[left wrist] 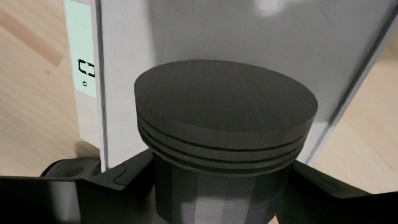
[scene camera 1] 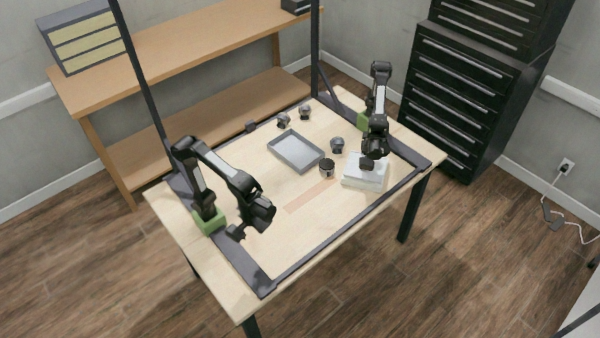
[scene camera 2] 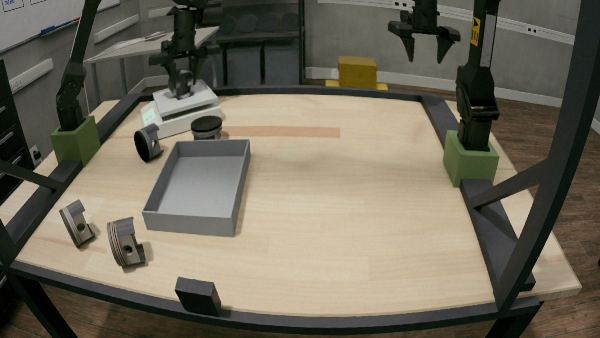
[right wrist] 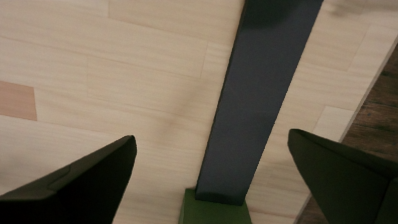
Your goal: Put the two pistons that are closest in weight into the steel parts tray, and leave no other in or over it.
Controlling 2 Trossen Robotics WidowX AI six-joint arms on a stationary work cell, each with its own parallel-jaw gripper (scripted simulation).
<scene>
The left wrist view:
my left gripper: 213,152
white scale: 79,32
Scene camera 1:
my right gripper: 252,231
steel parts tray: 300,154
white scale: 345,180
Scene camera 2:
my left gripper: 184,87
my right gripper: 425,62
steel parts tray: 199,178
white scale: 179,122
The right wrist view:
my right gripper: 211,139
</scene>
